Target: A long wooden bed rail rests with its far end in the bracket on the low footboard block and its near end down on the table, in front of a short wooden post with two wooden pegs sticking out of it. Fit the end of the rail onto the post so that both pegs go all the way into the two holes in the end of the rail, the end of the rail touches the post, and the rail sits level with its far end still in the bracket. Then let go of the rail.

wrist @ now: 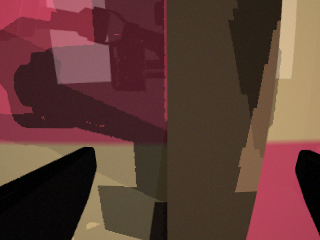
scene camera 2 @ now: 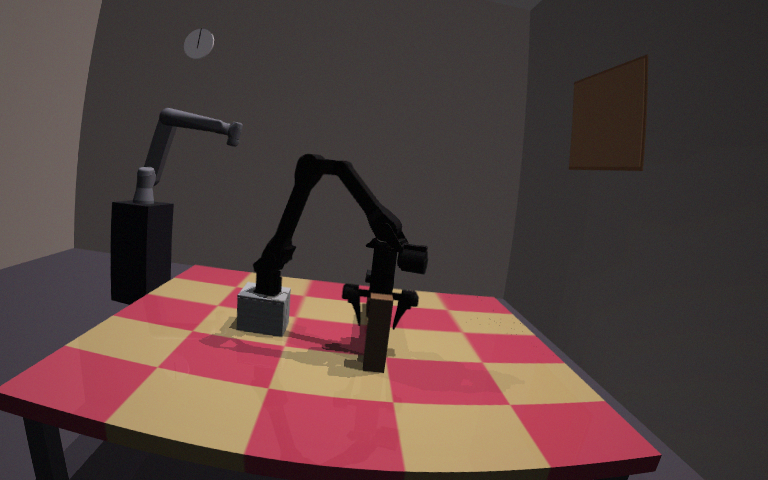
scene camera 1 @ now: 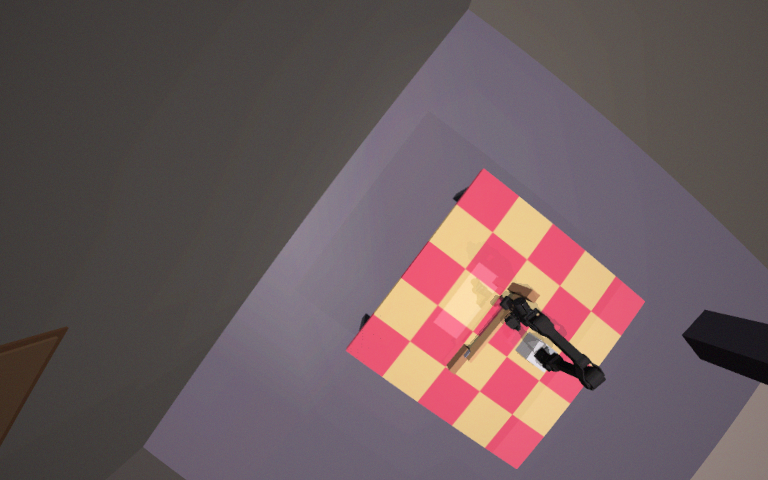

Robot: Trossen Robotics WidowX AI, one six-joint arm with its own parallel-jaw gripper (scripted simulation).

Labels:
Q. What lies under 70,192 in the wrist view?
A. The gripper.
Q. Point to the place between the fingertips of the gripper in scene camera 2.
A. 376,327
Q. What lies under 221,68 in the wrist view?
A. A wooden rail.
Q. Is the gripper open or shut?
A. Open.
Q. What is the gripper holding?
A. Nothing.

